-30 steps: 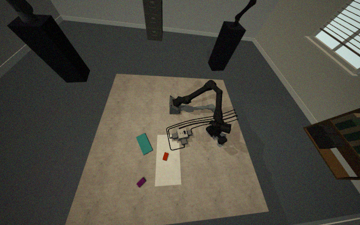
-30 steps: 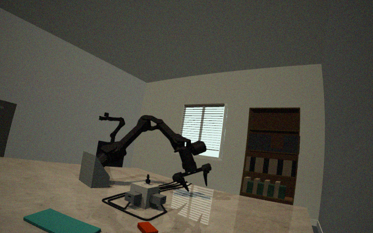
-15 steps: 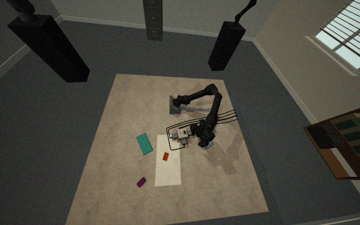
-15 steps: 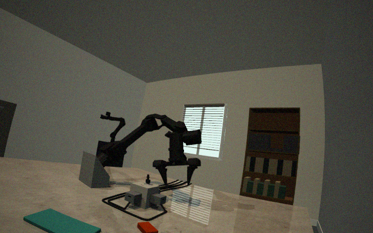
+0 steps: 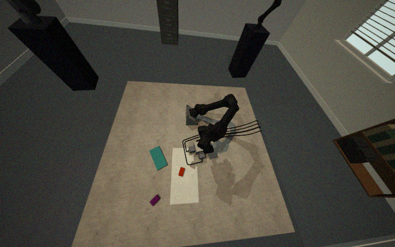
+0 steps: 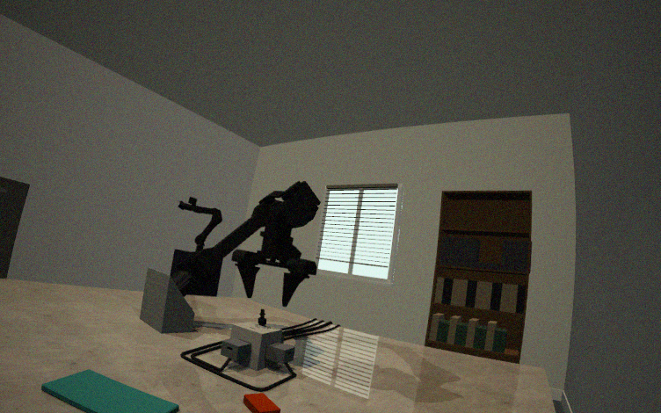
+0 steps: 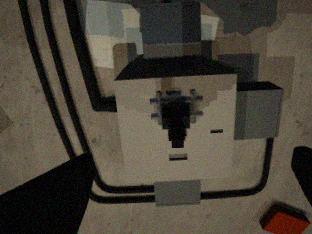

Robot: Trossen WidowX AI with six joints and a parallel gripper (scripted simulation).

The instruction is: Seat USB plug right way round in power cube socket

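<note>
My gripper tip is 1 cm past the dark USB plug and 4 cm above it. Round my gripper tip: teal flat block 2 cm ahead, 33 cm to the right, 13 cm below; then purple block 28 cm ahead, 36 cm to the right, 12 cm below; then orange block 14 cm ahead, 17 cm to the right, 12 cm below.
</note>
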